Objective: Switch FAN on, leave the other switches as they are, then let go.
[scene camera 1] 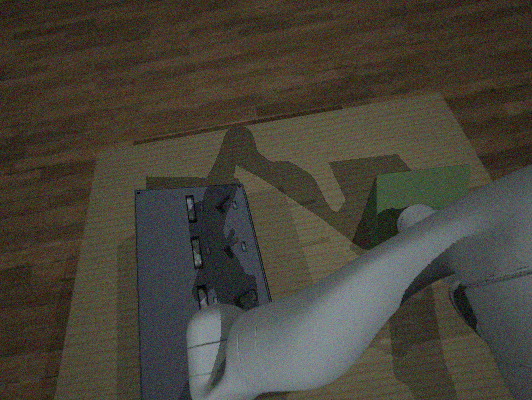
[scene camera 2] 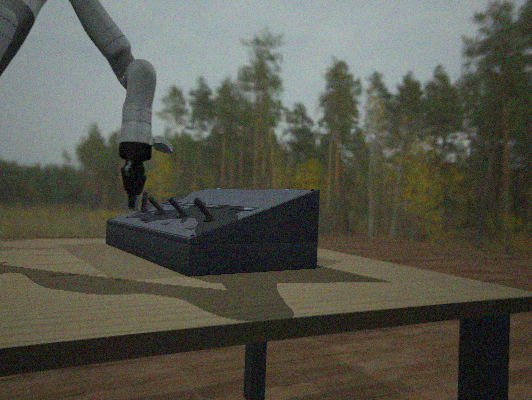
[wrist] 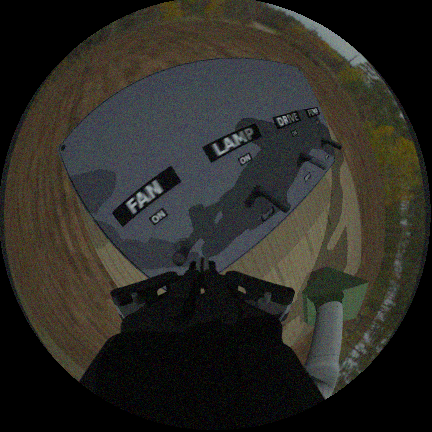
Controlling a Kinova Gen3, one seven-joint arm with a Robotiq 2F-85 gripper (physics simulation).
Labels:
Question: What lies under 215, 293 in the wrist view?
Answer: My gripper.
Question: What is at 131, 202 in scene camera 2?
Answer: My gripper.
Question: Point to a blue-grey switch panel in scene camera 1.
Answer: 182, 265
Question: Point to a blue-grey switch panel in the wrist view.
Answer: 178, 157

